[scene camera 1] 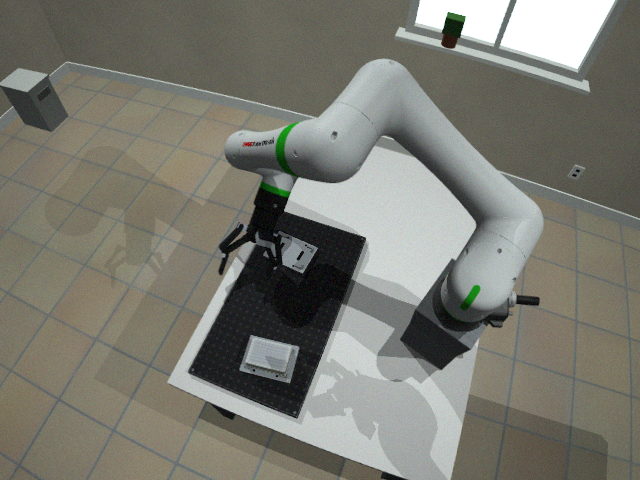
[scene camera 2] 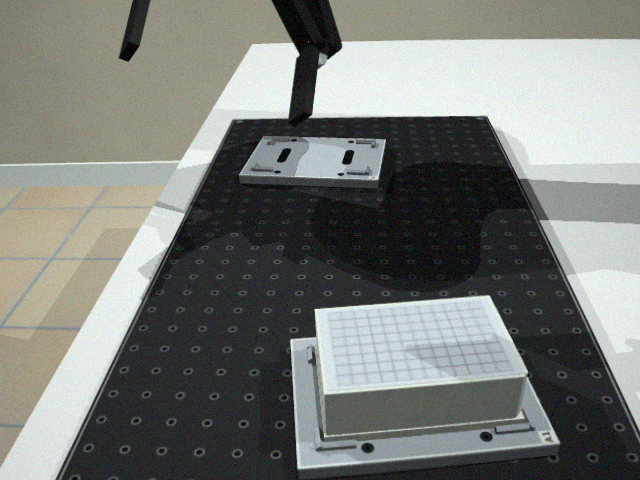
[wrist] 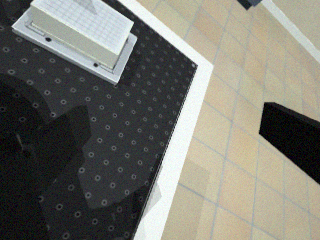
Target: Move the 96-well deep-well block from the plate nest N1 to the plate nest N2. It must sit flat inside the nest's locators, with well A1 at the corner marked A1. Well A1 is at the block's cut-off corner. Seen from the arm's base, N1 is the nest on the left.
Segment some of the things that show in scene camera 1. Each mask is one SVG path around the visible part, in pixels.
The gripper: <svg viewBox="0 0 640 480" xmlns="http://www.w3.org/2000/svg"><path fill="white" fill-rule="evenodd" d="M279 233L273 233L273 236L276 236L278 239L278 243L275 244L276 260L271 248L265 247L271 261L263 280L265 285L268 285L273 270L277 269L278 265L281 266L283 264L281 252L282 236ZM280 214L273 214L255 206L249 225L246 226L239 222L236 229L219 245L221 255L224 257L218 270L219 274L223 274L229 253L249 241L256 243L255 234L259 227L273 232ZM247 231L247 233L240 239L230 244L244 230Z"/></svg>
A white 96-well deep-well block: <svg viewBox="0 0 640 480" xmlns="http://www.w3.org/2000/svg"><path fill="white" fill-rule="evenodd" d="M253 338L245 361L246 366L286 376L291 359L290 353L292 355L292 347Z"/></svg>
